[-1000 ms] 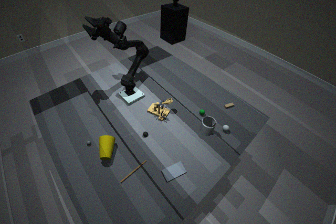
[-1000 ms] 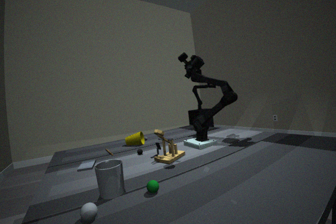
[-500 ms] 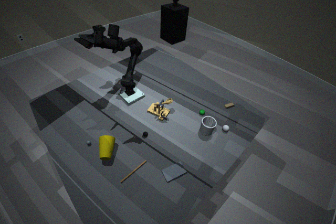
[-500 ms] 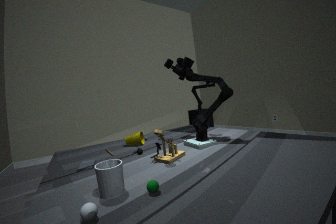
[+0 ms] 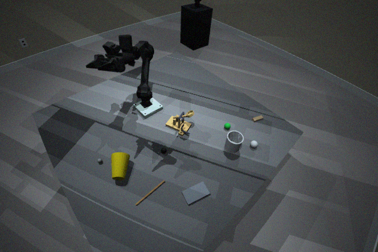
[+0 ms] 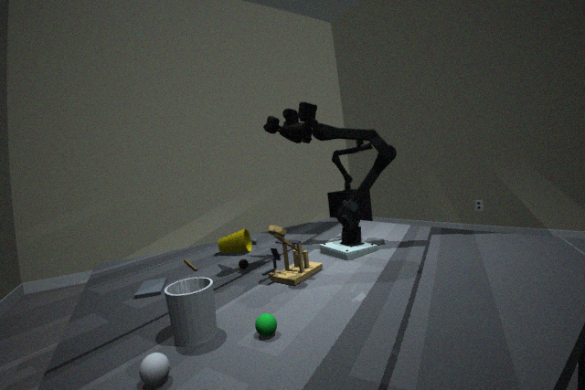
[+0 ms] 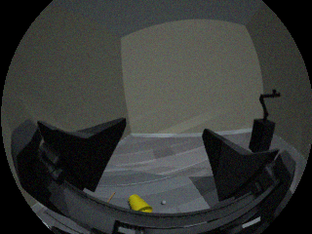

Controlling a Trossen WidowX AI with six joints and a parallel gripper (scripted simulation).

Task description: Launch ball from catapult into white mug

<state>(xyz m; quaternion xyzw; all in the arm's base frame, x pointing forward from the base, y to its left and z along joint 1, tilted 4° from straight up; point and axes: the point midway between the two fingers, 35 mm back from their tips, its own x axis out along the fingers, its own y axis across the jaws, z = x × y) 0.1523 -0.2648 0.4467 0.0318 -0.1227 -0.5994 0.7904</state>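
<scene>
My gripper tip is now 170 mm short of the wooden catapult, 350 mm to the right of it and 420 mm above it. The rest, counted from my gripper tip: thin wooden stick 390 mm ahead, 20 mm to the right, 490 mm below; small grey ball 80 mm ahead, 140 mm to the right, 480 mm below; black ball 240 mm ahead, 170 mm to the left, 480 mm below.
</scene>
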